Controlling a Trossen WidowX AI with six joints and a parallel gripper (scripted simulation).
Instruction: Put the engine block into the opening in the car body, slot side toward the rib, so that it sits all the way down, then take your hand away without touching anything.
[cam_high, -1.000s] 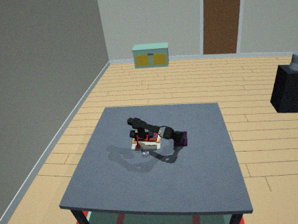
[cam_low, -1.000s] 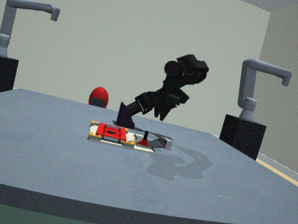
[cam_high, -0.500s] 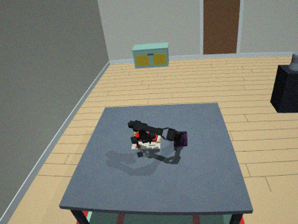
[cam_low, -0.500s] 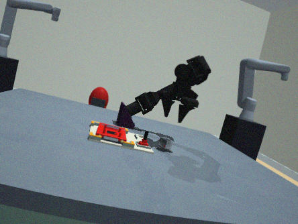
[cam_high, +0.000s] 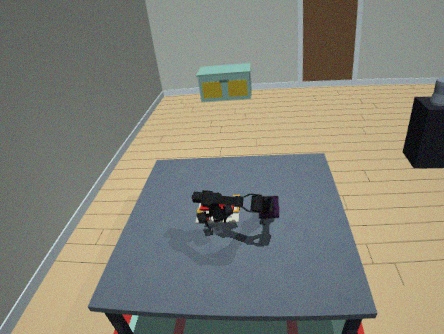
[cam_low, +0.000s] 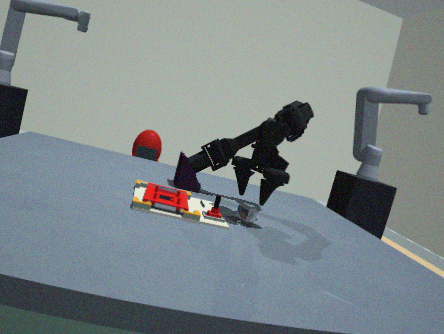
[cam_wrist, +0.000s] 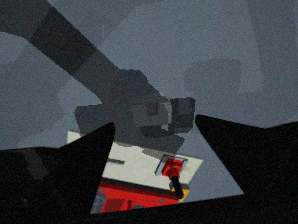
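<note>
The grey engine block lies 30 mm below my gripper tip.
</note>
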